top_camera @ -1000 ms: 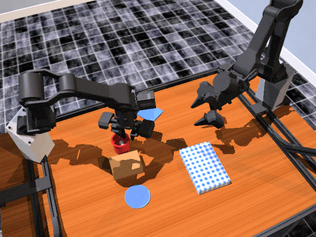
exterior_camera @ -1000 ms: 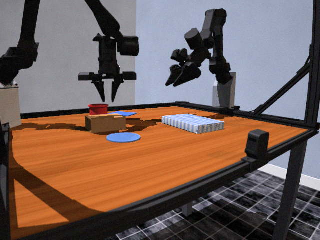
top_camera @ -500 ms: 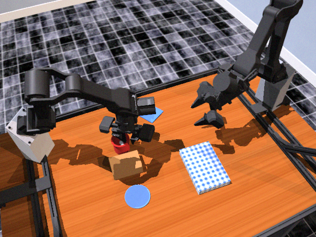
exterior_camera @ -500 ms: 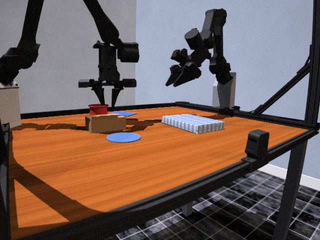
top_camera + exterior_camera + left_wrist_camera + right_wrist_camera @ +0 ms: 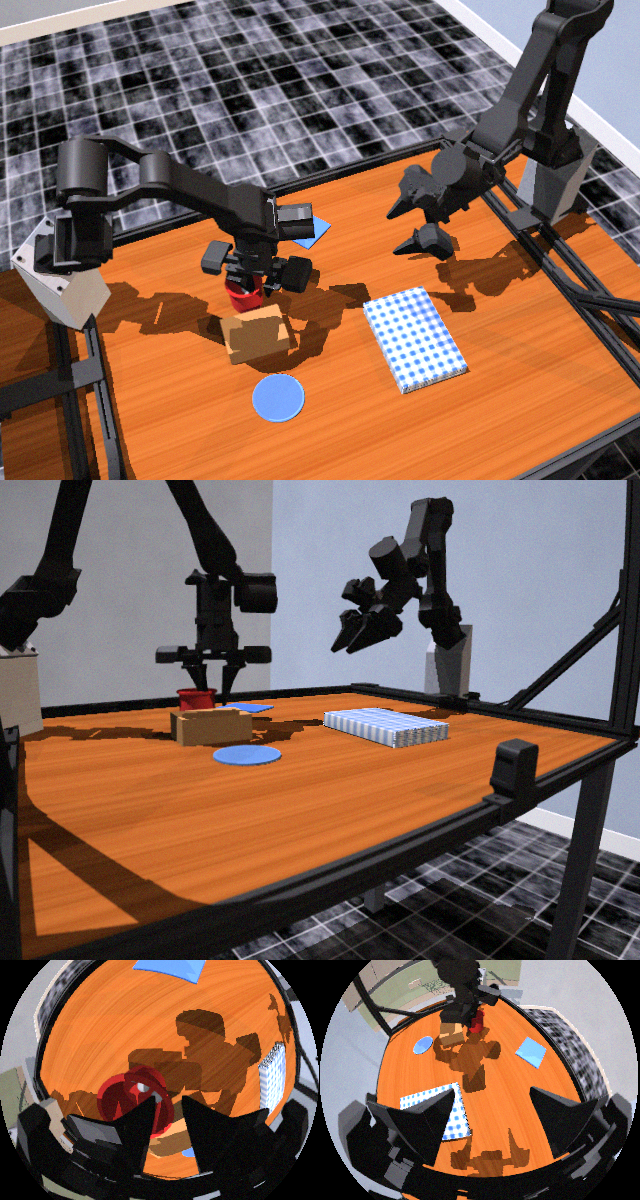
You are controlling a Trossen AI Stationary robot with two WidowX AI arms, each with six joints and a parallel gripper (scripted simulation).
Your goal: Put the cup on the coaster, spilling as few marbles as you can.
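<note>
Now: the cup 4 cm below my left hand, 3 cm to the left of it and 2 cm ahead of it. The rest, counted from my left hand: tan block: 7 cm behind, 5 cm below, 3 cm to the left; flat blue square: 17 cm ahead, 12 cm to the right, 7 cm below.
</note>
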